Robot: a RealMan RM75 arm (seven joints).
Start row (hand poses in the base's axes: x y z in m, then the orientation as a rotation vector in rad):
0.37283 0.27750 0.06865 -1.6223 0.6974 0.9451
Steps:
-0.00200 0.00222 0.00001 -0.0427 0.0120 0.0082
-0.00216 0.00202 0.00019 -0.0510 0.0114 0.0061
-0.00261 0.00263 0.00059 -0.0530 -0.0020 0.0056
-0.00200 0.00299 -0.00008 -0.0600 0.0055 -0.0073
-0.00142 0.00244 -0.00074 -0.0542 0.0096 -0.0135
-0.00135 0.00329 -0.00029 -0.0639 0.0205 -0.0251
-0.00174 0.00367 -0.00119 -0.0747 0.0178 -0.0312
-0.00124 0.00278 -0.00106 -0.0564 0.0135 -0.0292
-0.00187 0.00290 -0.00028 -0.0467 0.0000 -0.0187
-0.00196 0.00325 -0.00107 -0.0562 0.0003 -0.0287
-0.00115 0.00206 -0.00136 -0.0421 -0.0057 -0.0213
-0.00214 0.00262 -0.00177 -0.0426 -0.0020 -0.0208
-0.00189 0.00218 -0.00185 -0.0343 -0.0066 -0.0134
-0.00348 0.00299 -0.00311 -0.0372 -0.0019 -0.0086
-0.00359 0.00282 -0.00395 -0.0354 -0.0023 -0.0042
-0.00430 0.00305 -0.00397 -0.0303 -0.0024 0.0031
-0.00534 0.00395 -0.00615 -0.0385 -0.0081 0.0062
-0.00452 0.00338 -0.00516 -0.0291 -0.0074 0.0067
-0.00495 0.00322 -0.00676 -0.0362 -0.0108 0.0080
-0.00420 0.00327 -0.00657 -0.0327 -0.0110 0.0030
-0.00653 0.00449 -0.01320 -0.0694 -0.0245 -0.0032
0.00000 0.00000 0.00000 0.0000 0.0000 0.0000
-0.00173 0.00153 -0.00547 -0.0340 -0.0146 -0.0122
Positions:
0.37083 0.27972 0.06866 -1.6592 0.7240 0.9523
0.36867 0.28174 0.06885 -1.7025 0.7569 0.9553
0.36606 0.28437 0.06944 -1.7520 0.7827 0.9447
0.36406 0.28736 0.06936 -1.7978 0.8281 0.9301
0.36264 0.28980 0.06862 -1.8333 0.8780 0.9161
0.36129 0.29309 0.06833 -1.8660 0.9508 0.9019
0.35955 0.29676 0.06714 -1.9034 1.0344 0.8763
0.35831 0.29954 0.06608 -1.9266 1.1029 0.8526
0.35644 0.30244 0.06580 -1.9514 1.1484 0.8233
0.35448 0.30569 0.06473 -1.9758 1.2089 0.7840
0.35333 0.30775 0.06337 -1.9944 1.2506 0.7474
0.35119 0.31037 0.06160 -2.0126 1.2942 0.7141
0.34930 0.31255 0.05975 -2.0300 1.3233 0.6828
0.34582 0.31554 0.05664 -2.0527 1.3523 0.6568
0.34223 0.31836 0.05269 -2.0773 1.3758 0.6327
0.33793 0.32141 0.04872 -2.1036 1.3892 0.6140
0.33259 0.32536 0.04257 -2.1389 1.4011 0.5850
0.32807 0.32874 0.03741 -2.1671 1.4072 0.5619
0.32312 0.33196 0.03065 -2.2018 1.4140 0.5307
0.31892 0.33523 0.02408 -2.2294 1.4235 0.4991
0.31239 0.33972 0.01088 -2.2791 1.4524 0.4259
0.31239 0.33972 0.01088 -2.2791 1.4524 0.4259
0.31066 0.34125 0.00541 -2.2938 1.4764 0.3829

